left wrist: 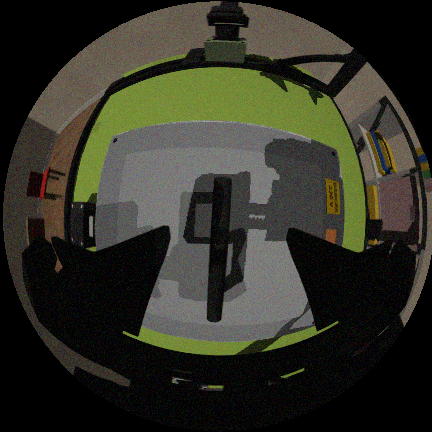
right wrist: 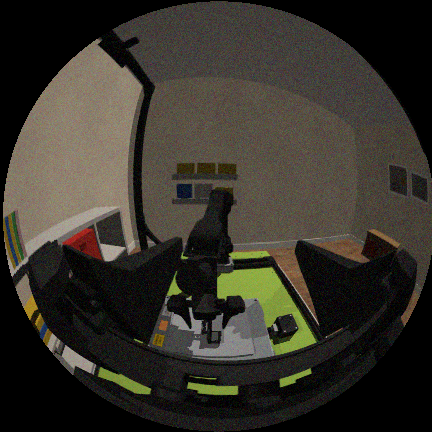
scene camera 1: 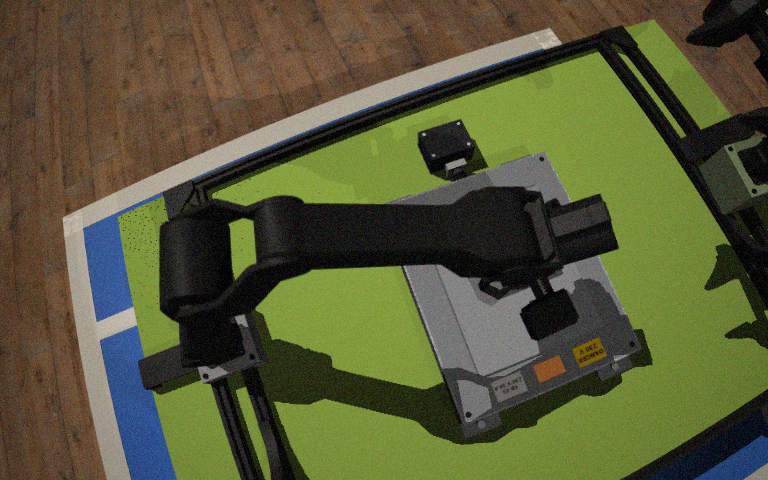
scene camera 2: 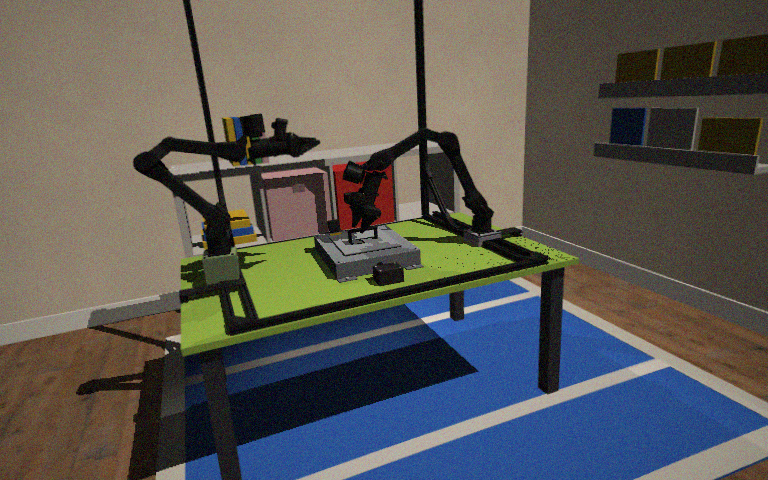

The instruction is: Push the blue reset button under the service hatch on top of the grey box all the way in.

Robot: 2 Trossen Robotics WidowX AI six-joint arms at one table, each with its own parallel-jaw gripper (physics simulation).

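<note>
The grey box [scene camera 1: 614,333] [scene camera 2: 351,270] [left wrist: 107,175] [right wrist: 262,325] sits on the green table. The light grey service hatch [scene camera 1: 481,339] [left wrist: 165,165] [right wrist: 240,345] lies flat on its top. The black handle [left wrist: 218,260] stands up from the hatch. The blue button does not show in any view. My left gripper [scene camera 2: 364,226] [left wrist: 230,233] [right wrist: 206,328] is open and empty, low over the hatch, fingers pointing down, one on each side of the handle; whether they touch it is unclear. My right gripper [scene camera 2: 318,141] [right wrist: 241,245] is open and empty, high up and away from the box.
A small black block [scene camera 1: 446,138] [scene camera 2: 387,272] [right wrist: 286,325] with a light connector stands beside the box. Orange [scene camera 1: 549,369] and yellow [scene camera 1: 589,352] labels lie along one edge of the box top. Black rails [scene camera 1: 362,124] border the table. My left arm crosses over the box in scene camera 1.
</note>
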